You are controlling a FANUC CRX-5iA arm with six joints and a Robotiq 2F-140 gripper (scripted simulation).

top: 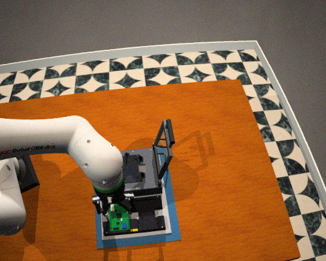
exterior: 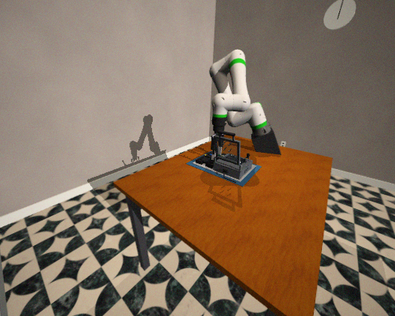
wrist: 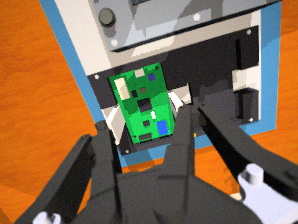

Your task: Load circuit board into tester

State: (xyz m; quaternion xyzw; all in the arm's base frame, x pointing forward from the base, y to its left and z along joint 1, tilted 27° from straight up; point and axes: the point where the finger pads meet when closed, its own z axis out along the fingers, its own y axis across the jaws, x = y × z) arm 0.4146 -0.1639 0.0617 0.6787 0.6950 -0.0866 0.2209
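Right now my hand is 23 cm to the right of the latch hook and 5 cm below it. From my hand the other things lie so: tester lid: 19 cm ahead, 17 cm to the left, 14 cm above; then green circuit board: 2 cm below.
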